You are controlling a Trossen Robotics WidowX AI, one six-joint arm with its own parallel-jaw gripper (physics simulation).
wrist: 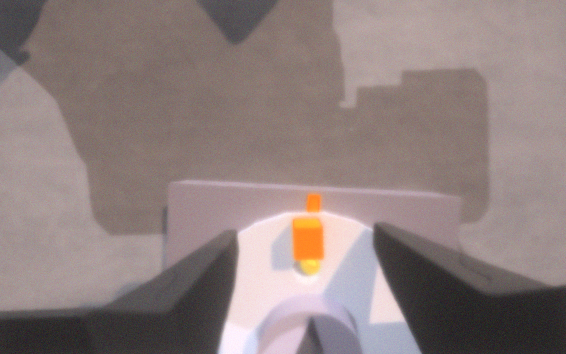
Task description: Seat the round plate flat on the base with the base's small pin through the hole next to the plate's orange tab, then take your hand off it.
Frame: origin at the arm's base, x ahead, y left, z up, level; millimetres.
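Seen in the pictures: gripper, fingertip midpoint: (305,236).
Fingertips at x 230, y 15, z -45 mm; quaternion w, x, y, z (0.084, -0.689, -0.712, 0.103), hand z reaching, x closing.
Observation:
A point is followed by its place in that frame.
The round white plate (256,260) @[z -46, x 240, y -5 mm] lies over the pinkish rectangular base (225,202) @[z -53, x 218, y -18 mm] at the lower middle of the wrist view and looks level with it. Its orange tab (308,241) @[z -30, x 228, y 15 mm] stands up near the plate's far edge, in line with a small orange mark (313,202) @[z -52, x 218, y 19 mm] on the base. The yellow tip of the small pin (310,266) @[z -47, x 243, y 17 mm] shows in the hole beside the tab. My gripper (305,236) @[z -45, x 230, y 15 mm] is open, with one dark finger on each side of the tab and apart from it. The plate's near part is cut off by the view's lower edge, and the fingers hide its sides.
A lilac round post (320,302) @[z -41, x 255, y 20 mm] rises at the plate's middle, at the bottom of the view. The grey-brown table top (525,125) @[z -77, x 184, y 128 mm] surrounds the base, with broad shadows across it. Dark pointed shapes show at the top edge and in the top left corner.

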